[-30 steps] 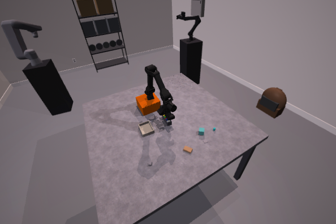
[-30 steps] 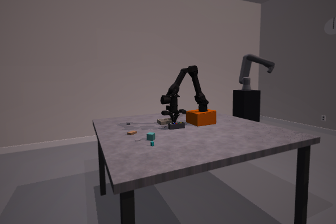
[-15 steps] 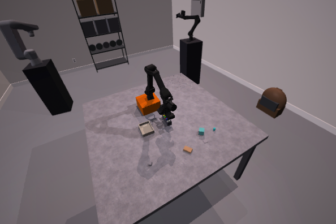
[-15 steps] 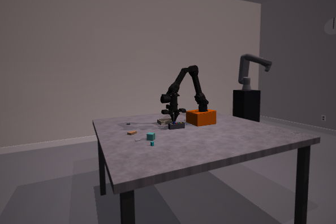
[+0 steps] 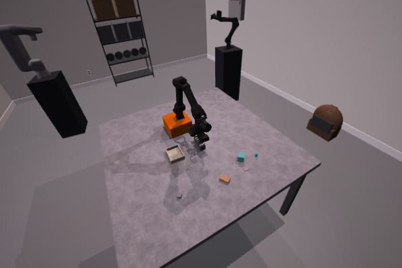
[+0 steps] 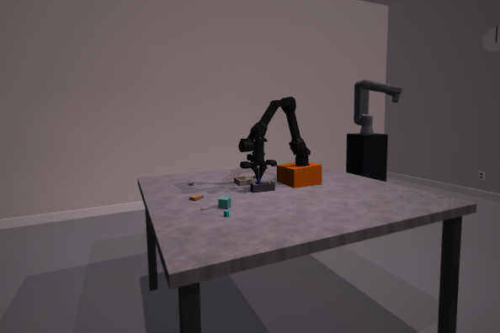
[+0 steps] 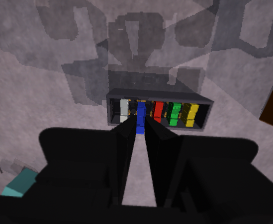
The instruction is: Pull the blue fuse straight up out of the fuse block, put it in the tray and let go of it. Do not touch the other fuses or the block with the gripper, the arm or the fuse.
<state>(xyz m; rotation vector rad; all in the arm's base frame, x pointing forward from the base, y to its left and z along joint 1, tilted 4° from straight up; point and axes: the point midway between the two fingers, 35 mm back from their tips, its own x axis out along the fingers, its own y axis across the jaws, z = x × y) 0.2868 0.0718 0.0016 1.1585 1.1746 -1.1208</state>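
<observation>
The beige tray lies 200 mm to the right of my gripper tip, 50 mm below it and 10 mm ahead of it. Also, from my gripper tip: blue fuse: 10 mm below; orange-brown block: 330 mm ahead, 50 mm below, 40 mm to the left; teal cube: 220 mm ahead, 210 mm to the left, 40 mm below.
</observation>
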